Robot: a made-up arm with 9 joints. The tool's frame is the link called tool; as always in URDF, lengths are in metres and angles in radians.
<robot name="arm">
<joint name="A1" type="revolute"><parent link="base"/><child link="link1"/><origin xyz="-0.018 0.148 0.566" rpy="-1.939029 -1.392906 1.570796"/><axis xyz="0 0 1"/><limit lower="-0.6" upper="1.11" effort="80" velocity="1.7"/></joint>
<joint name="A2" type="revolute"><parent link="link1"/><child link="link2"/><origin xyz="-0.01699 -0.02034 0.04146" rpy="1.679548 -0.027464 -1.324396"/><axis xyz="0 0 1"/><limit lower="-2.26" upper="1.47" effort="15" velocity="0.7"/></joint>
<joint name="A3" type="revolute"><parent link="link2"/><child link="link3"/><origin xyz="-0.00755 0.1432 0.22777" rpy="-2.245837 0.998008 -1.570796"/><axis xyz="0 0 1"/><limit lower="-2.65" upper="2.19" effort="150" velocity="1.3"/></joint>
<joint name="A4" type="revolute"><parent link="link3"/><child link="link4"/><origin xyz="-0.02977 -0.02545 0.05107" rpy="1.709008 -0.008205 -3.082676"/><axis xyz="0 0 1"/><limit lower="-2.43" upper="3.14" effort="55" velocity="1.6"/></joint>
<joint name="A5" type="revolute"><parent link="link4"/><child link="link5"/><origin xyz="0.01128 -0.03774 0.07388" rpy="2.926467 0.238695 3.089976"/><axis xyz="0 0 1"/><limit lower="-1.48" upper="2.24" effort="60" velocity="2.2"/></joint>
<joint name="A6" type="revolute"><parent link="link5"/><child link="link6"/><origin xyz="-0.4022 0.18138 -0.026" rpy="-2.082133 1.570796 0"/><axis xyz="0 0 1"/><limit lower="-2.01" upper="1.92" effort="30" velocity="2.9"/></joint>
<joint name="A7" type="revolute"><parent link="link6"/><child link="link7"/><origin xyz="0.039 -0.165 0.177" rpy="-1.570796 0 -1.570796"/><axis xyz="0 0 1"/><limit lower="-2.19" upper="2.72" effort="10" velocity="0.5"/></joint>
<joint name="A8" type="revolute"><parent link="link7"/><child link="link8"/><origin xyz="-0.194 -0.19 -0.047" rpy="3.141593 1.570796 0"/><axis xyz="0 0 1"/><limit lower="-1.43" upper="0.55" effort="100" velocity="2.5"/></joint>
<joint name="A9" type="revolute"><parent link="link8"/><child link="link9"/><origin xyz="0.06 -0.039 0.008" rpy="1.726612 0.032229 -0.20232"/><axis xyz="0 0 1"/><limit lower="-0.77" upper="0.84" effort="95" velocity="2.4"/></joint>
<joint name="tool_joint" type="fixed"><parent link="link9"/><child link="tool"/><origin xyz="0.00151 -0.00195 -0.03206" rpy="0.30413 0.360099 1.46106"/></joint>
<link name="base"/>
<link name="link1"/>
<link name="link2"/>
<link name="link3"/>
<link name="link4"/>
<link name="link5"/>
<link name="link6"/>
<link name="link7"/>
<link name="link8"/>
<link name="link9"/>
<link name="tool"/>
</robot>
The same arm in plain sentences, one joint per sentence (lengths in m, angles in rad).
The arm has nine revolute joints in a row. What follows holds with every joint at zero, and every direction is one of the base frame's. Joint 1 sits 0.018 m along -x and 0.148 m along +y and 0.566 m along +z from the base frame's origin and rotates about the direction (-0.932965, 0.354287, -0.063698), from -0.6 to 1.11 rad. Joint 2 sits 0.046 m along -x and 0.007 m along -y and 0.016 m along -z from joint 1 and rotates about the direction (0.0129, -0.434209, -0.90072), from -2.26 to 1.47 rad. Joint 3 sits 0.127 m along -x and 0.045 m along -y and 0.233 m along -z from joint 2 and rotates about the direction (-0.783702, -0.332101, 0.524901), from -2.65 to 2.19 rad. Joint 4 sits 0.045 m along -x and 0.046 m along -y and 0.001 m along +z from joint 3 and rotates about the direction (-0.296585, 0.949251, -0.104695), from -2.43 to 3.14 rad. Joint 5 sits 0.004 m along +x and 0.075 m along +y and 0.037 m along -z from joint 4 and rotates about -y, from -1.48 to 2.24 rad. Joint 6 sits 0.355 m along -x and 0.026 m along +y and 0.262 m along -z from joint 5 and rotates about -x, from -2.01 to 1.92 rad. Joint 7 sits 0.177 m along -x and 0.039 m along +y and 0.165 m along +z from joint 6 and rotates about +y, from -2.19 to 2.72 rad. Joint 8 sits 0.19 m along -x and 0.047 m along -y and 0.194 m along -z from joint 7 and rotates about -z, from -1.43 to 0.55 rad. Joint 9 sits 0.039 m along +x and 0.06 m along -y and 0.008 m along -z from joint 8 and rotates about the direction (0.966731, 0.203406, 0.155105), from -0.77 to 0.84 rad. The tool frame, which is the frame that the pose is given for, sits 0.031 m along -x and 0.008 m along -y and 0.003 m along -z from joint 9; its axes are the base frame's turned by roll -2.2248, pitch 1.3246 and yaw -2.3581 rad (as in URDF: about the fixed x, then y, then z).
